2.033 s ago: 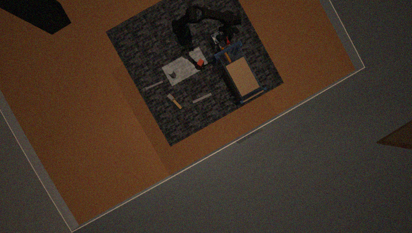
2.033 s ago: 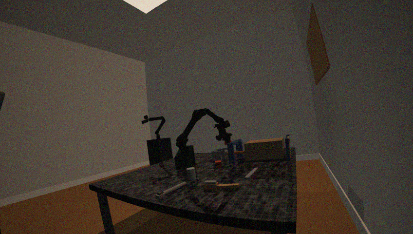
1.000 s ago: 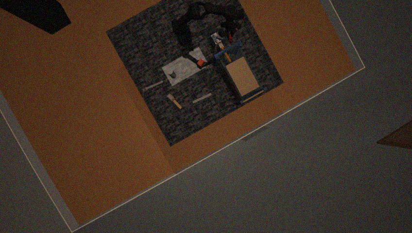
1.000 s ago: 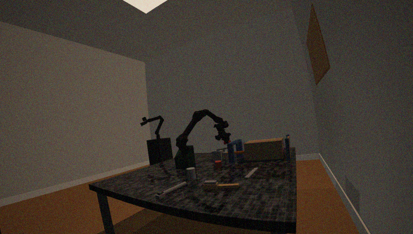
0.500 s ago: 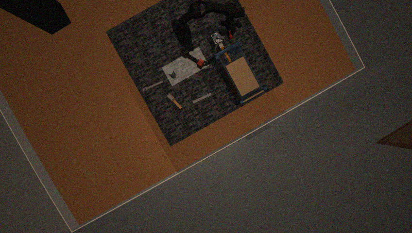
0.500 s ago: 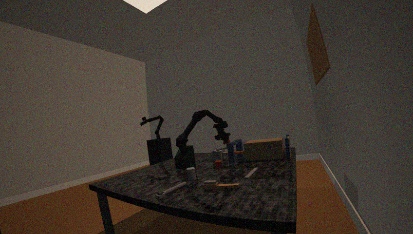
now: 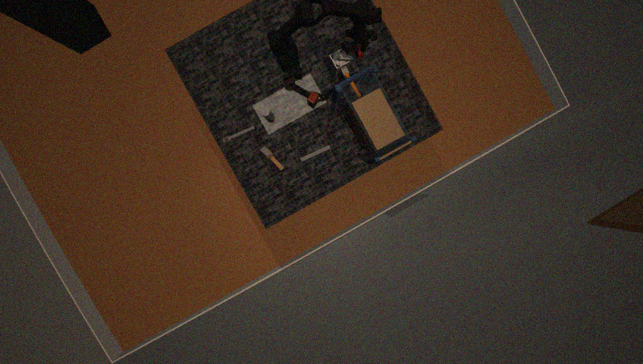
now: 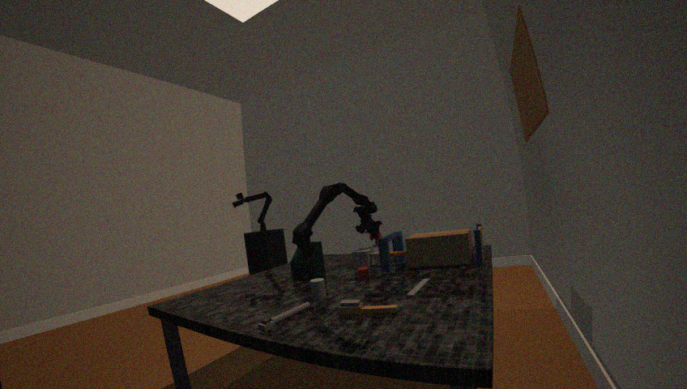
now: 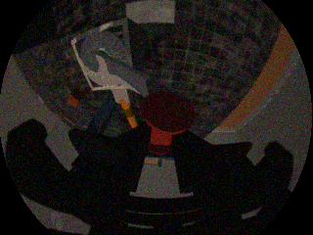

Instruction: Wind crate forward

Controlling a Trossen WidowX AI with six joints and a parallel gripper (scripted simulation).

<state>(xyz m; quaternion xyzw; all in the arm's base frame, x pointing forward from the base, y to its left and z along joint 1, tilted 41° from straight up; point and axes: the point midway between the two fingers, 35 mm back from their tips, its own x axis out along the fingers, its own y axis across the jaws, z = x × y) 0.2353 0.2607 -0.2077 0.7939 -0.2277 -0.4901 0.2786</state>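
My gripper tip is 3 cm to the left of the winch handle, 3 cm past it and 3 cm above it. Also, from my gripper tip: red grip (1 cm behind); then blue steel frame (9 cm to the right, 9 cm ahead, 3 cm below); then winch (10 cm below, 9 cm to the right, 8 cm behind).
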